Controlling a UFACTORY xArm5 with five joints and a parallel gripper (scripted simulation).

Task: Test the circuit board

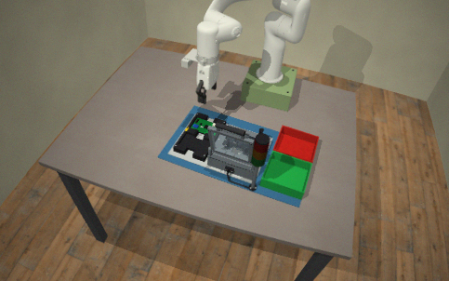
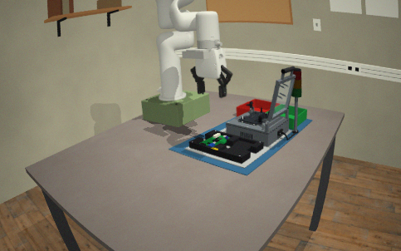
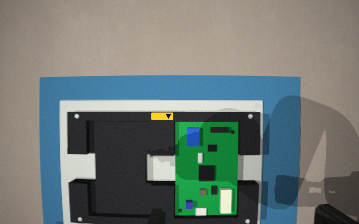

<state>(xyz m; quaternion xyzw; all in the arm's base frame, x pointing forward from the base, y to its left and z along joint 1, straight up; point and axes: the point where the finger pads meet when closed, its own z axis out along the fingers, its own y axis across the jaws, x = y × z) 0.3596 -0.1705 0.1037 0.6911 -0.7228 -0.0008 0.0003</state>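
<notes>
My gripper is now 17 cm above the green circuit board. From my hand the other things lie so: clear lid (20 cm ahead, 16 cm to the left, 1 cm below); nest (8 cm ahead, 17 cm to the left, 12 cm below); red bin (2 cm behind, 37 cm to the left, 18 cm below).
</notes>
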